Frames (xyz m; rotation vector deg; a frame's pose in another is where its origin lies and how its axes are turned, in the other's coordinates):
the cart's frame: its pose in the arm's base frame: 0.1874 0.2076 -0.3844 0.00 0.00 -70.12
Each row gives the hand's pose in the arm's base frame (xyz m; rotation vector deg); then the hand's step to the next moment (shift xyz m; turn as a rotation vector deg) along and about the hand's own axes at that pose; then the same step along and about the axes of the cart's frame.
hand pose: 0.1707 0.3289 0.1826 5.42 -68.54 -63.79
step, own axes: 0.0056 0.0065 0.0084 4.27 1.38 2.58
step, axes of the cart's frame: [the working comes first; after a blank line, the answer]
step, axes of the arm's base frame: -0.0027 0.0032 0.0113 -1.38 -1.18 4.85

-0.0039 -0.0015 0.0113 0.64 -1.70 4.85
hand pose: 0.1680 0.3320 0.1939 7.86 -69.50 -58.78
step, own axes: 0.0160 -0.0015 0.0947 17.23 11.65 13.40
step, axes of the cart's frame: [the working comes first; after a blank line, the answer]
step, axes of the arm's base frame: -0.0785 0.0271 0.0483 -4.52 -0.05 24.33

-0.0522 -0.0646 0.0483 -1.49 -4.26 24.33
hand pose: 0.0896 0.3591 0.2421 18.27 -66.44 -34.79
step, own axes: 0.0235 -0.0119 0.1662 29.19 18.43 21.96
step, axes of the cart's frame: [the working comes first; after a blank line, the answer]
step, axes of the arm's base frame: -0.1504 -0.0117 0.0746 -7.33 -1.18 40.23

-0.0401 -0.1454 0.0746 -1.38 -7.30 40.23
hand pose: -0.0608 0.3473 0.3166 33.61 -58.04 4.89
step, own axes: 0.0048 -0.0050 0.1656 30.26 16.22 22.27
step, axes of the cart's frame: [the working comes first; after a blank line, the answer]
step, axes of the arm's base frame: -0.1239 -0.0879 0.0664 -6.27 -3.41 40.30

0.0405 -0.1464 0.0664 1.08 -7.06 40.30
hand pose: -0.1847 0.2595 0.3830 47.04 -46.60 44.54
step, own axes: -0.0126 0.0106 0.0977 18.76 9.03 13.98
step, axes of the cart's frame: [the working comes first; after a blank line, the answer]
step, axes of the arm's base frame: -0.0444 -0.0814 0.0350 -3.08 -2.74 24.74

0.0615 -0.0694 0.0350 1.53 -3.83 24.74
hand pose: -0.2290 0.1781 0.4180 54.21 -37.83 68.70
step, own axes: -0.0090 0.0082 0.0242 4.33 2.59 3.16
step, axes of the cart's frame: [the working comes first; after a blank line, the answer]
step, axes of the arm's base frame: -0.0090 -0.0249 0.0060 -1.20 -0.53 5.81

0.0203 -0.0169 0.0060 0.09 -1.31 5.81
